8 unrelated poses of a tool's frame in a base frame.
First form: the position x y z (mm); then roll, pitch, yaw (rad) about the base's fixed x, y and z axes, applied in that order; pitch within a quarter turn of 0, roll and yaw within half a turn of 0.
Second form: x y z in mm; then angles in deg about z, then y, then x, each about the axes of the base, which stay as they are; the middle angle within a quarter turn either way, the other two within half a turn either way. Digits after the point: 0 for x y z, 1 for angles.
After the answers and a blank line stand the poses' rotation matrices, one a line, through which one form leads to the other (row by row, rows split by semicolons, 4 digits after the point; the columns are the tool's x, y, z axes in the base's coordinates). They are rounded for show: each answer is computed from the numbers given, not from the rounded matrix.
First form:
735, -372, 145, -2.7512, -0.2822, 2.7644
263, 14, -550, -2.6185, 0.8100, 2.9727
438, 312, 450, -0.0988, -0.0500, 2.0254
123, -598, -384, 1.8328, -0.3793, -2.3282
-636, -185, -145, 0.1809, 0.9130, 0.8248
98, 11, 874, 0.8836, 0.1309, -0.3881
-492, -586, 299, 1.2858, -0.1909, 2.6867
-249, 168, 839, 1.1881, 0.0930, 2.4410
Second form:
735, -372, 145, -164.8, -22.3, 163.7
263, 14, -550, -143.5, 32.3, 135.0
438, 312, 450, 116.1, -3.8, 5.1
123, -598, -384, -174.9, -50.1, -112.1
-636, -185, -145, 56.5, 41.3, -36.8
98, 11, 874, -20.0, -12.5, 49.9
-492, -586, 299, -177.4, 28.0, -71.8
-249, 168, 839, 158.1, 34.9, -63.1

-0.8929 0.2421 -0.3796; 0.3537 0.8988 -0.2590; 0.2785 -0.3655 -0.8882
-0.6797 0.5023 0.5345; 0.1159 0.7931 -0.5979; -0.7243 -0.3444 -0.5973
-0.4386 -0.8962 -0.0668; 0.8973 -0.4325 -0.0880; 0.0500 -0.0985 0.9939
-0.6382 0.0575 -0.7677; -0.6750 0.4378 0.5939; 0.3703 0.8972 -0.2406
0.4149 -0.6258 0.6605; 0.4490 0.7722 0.4496; -0.7913 0.1100 0.6014
0.9177 0.3335 -0.2159; -0.3752 0.5490 -0.7469; -0.1305 0.7664 0.6289
-0.8820 0.0400 0.4696; 0.4314 -0.3326 0.8386; 0.1897 0.9422 0.2760
-0.7612 -0.3066 0.5715; 0.6419 -0.2299 0.7315; -0.0929 0.9237 0.3718

